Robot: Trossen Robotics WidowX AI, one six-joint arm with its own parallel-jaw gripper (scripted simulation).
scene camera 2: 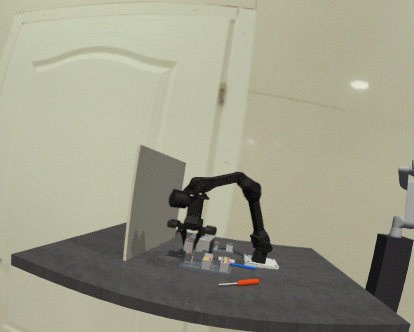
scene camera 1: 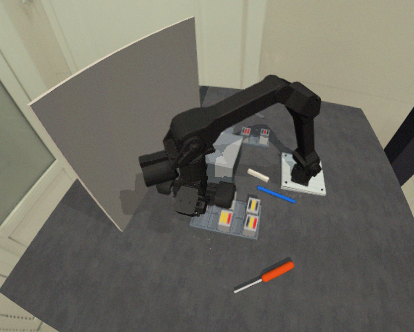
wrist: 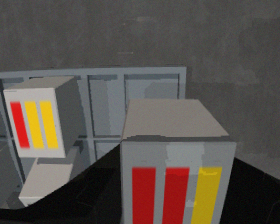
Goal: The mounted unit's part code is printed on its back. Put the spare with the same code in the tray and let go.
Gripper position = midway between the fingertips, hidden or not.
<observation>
In view: my gripper (scene camera 1: 198, 206), a grey-blue mounted unit (scene camera 1: 222, 165) and a tall grey panel (scene camera 1: 101, 119).
My gripper shows as well in scene camera 2 (scene camera 2: 189, 247) and in the wrist view (wrist: 163, 152). The tall grey panel also shows in scene camera 2 (scene camera 2: 156, 174).
</observation>
